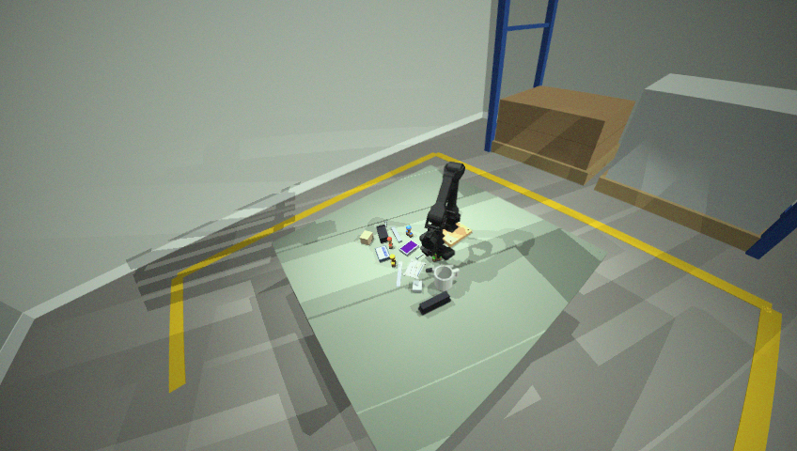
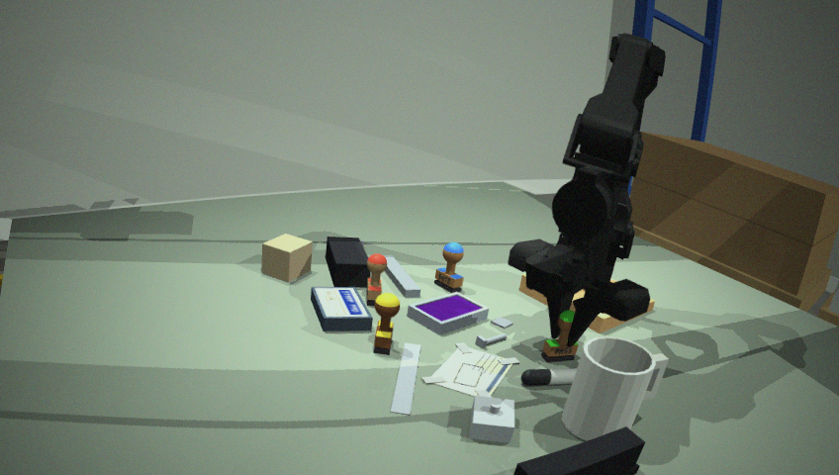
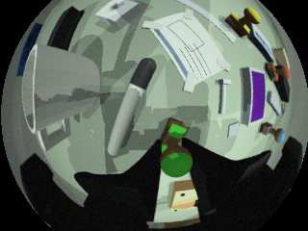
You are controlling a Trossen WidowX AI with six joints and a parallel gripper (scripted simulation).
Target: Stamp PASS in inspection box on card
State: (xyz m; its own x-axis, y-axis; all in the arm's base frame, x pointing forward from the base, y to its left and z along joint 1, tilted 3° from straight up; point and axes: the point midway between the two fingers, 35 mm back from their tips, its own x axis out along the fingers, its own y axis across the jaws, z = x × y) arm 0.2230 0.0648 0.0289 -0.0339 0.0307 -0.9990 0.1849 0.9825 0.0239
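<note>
My gripper tip is 160 mm to the left of the purple ink pad, 20 mm short of it and 20 mm above it. From my gripper tip the other things lie so: pass stamp (right at my gripper tip); marker (50 mm ahead, 30 mm to the left, 10 mm below); card (110 mm ahead, 50 mm to the right, 30 mm below).
</note>
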